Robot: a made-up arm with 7 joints. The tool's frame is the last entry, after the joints.
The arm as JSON. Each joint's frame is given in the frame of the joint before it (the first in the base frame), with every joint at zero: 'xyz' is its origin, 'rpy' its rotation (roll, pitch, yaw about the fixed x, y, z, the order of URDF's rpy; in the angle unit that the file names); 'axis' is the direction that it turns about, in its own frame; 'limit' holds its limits. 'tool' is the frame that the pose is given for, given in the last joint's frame.
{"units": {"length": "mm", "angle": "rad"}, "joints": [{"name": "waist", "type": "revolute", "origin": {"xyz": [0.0, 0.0, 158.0], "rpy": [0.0, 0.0, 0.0]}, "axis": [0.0, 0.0, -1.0], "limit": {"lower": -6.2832, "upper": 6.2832}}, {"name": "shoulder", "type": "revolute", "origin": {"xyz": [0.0, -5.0, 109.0], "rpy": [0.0, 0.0, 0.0]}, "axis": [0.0, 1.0, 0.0], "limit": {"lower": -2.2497, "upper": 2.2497}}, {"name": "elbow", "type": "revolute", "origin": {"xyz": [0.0, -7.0, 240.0], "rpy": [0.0, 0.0, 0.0]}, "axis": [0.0, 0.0, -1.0], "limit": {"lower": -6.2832, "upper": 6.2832}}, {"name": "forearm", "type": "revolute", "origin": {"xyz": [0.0, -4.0, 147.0], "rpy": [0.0, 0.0, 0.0]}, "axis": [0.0, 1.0, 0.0], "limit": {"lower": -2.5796, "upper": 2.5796}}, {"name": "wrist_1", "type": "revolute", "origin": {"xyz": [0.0, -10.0, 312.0], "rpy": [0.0, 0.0, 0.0]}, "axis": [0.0, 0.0, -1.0], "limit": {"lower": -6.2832, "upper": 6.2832}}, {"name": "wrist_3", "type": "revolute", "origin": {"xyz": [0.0, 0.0, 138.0], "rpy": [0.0, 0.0, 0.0]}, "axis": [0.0, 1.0, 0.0], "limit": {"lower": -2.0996, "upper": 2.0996}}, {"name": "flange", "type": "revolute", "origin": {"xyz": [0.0, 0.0, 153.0], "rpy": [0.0, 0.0, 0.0]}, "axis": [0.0, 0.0, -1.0], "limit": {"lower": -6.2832, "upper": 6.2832}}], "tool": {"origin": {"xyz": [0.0, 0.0, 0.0], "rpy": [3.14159, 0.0, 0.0]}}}
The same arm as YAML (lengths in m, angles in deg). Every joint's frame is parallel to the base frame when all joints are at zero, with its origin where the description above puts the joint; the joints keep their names.
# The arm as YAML. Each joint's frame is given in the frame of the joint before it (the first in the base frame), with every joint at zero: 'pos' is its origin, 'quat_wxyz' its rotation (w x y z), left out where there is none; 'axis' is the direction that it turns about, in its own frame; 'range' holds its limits. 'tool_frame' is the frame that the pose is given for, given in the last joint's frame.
length_unit: m
angle_unit: deg
joints:
  - joint: waist
    pos: [0.0, 0.0, 0.158]
    axis: "-z"
    range: [-360.0, 360.0]
  - joint: shoulder
    pos: [0.0, -0.005, 0.109]
    axis: "+y"
    range: [-128.9, 128.9]
  - joint: elbow
    pos: [0.0, -0.007, 0.24]
    axis: "-z"
    range: [-360.0, 360.0]
  - joint: forearm
    pos: [0.0, -0.004, 0.147]
    axis: "+y"
    range: [-147.8, 147.8]
  - joint: wrist_1
    pos: [0.0, -0.01, 0.312]
    axis: "-z"
    range: [-360.0, 360.0]
  - joint: wrist_3
    pos: [0.0, 0.0, 0.138]
    axis: "+y"
    range: [-120.3, 120.3]
  - joint: flange
    pos: [0.0, 0.0, 0.153]
    axis: "-z"
    range: [-360.0, 360.0]
tool_frame:
  pos: [0.0, 0.0, 0.0]
  quat_wxyz: [0.000001, 1.000004, 0.0, 0.0]

